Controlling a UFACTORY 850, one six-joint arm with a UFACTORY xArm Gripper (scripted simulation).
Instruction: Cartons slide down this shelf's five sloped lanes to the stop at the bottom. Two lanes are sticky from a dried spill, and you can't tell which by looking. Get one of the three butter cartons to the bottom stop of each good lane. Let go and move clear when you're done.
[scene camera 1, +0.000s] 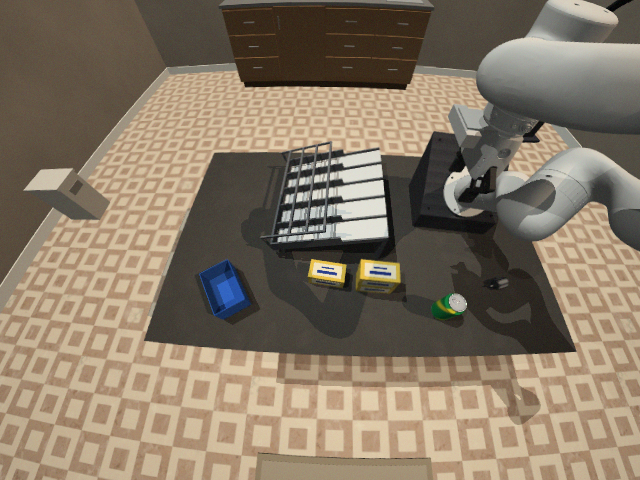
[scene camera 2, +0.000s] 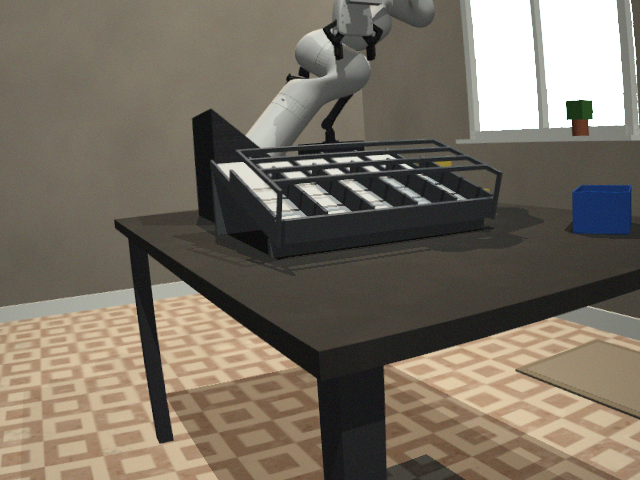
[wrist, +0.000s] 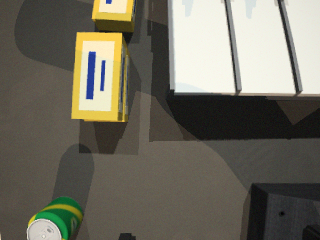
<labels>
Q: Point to a butter carton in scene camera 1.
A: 379, 274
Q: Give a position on a butter carton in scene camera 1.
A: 325, 273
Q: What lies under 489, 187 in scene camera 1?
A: The gripper.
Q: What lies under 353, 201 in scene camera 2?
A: A dark divider.
</labels>
